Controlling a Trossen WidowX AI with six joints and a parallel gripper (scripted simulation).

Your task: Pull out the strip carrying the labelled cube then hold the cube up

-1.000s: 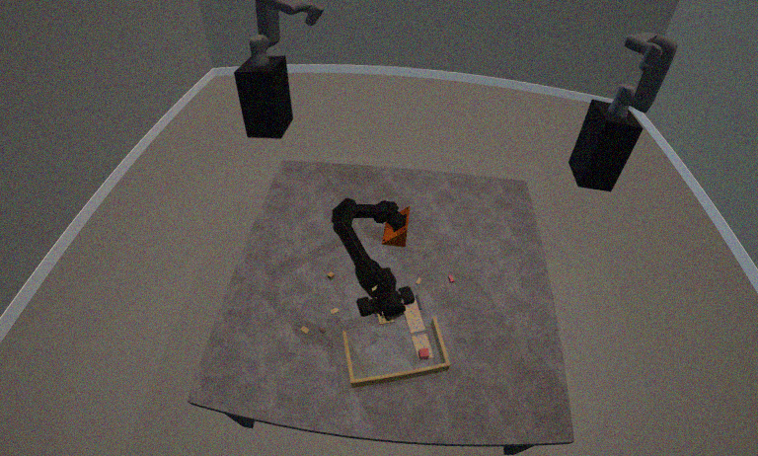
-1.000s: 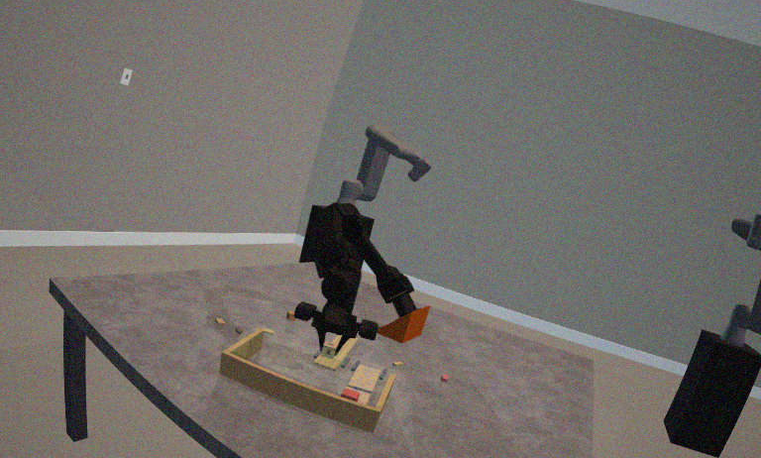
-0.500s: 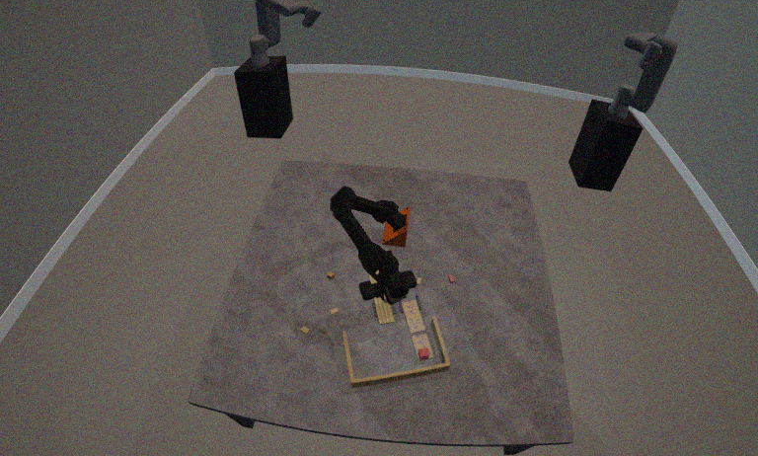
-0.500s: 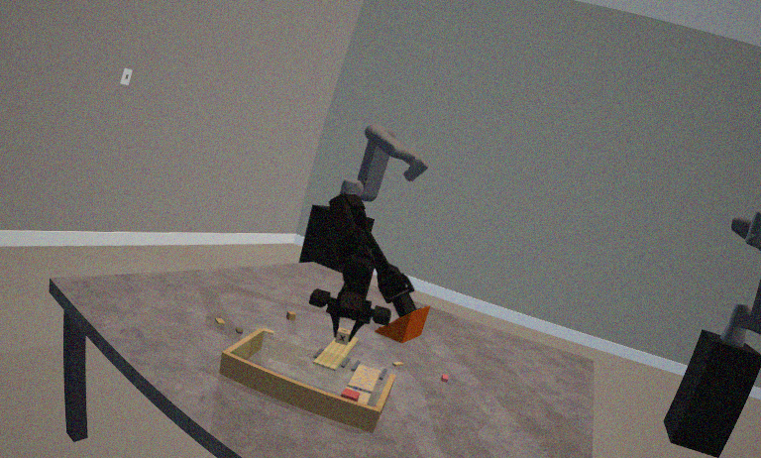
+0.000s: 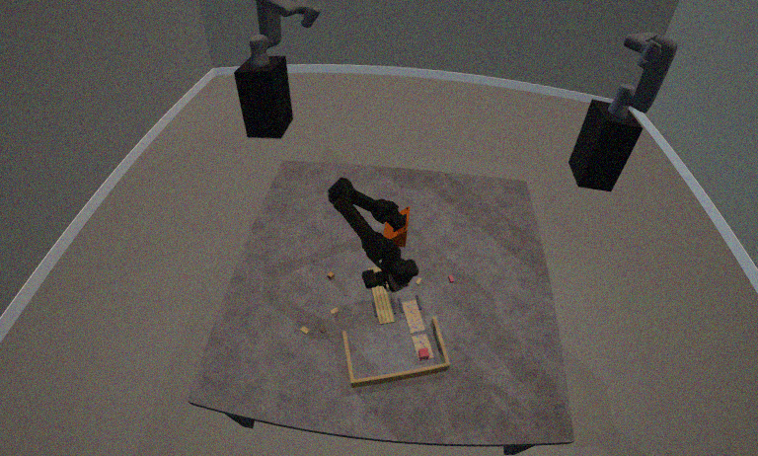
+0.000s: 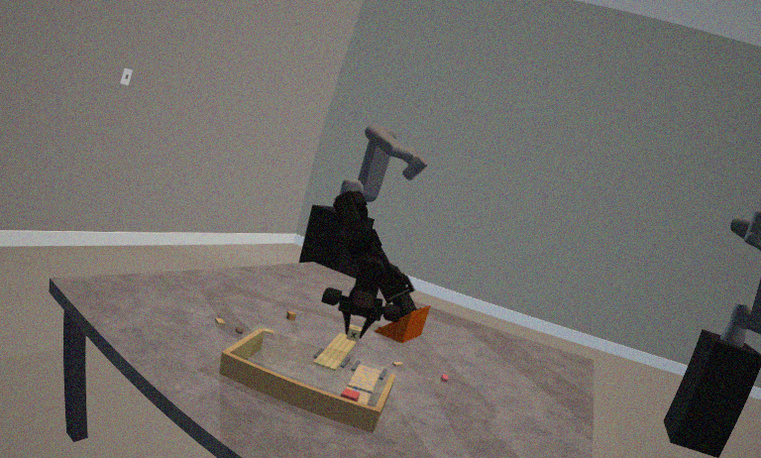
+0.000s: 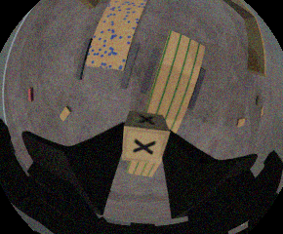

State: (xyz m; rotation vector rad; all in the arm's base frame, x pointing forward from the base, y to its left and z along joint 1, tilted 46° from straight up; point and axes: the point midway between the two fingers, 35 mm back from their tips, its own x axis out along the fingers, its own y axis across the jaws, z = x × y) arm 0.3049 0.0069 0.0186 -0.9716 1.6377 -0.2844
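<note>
My gripper tip is 100 mm to the right of the blue-speckled strip, 80 mm short of it and 50 mm above it.
</note>
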